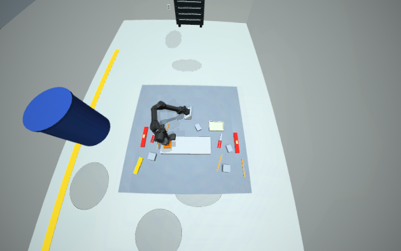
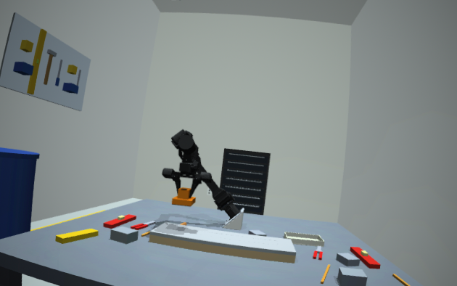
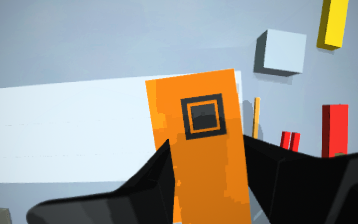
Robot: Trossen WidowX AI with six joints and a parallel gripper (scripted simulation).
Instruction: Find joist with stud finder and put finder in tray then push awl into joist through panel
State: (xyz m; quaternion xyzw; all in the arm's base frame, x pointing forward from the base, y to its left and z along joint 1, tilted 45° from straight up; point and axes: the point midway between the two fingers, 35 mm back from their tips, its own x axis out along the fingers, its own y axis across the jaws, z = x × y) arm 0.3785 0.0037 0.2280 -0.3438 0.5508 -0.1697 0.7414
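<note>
My gripper tip is 490 mm to the right of the tray, 260 mm past it and 160 mm above it. The rest, counted from my gripper tip: awl 180 mm behind, 160 mm below, 60 mm to the right; orange stud finder 20 mm above, 10 mm ahead; yellow bar 300 mm to the right, 220 mm ahead, 160 mm below.
</note>
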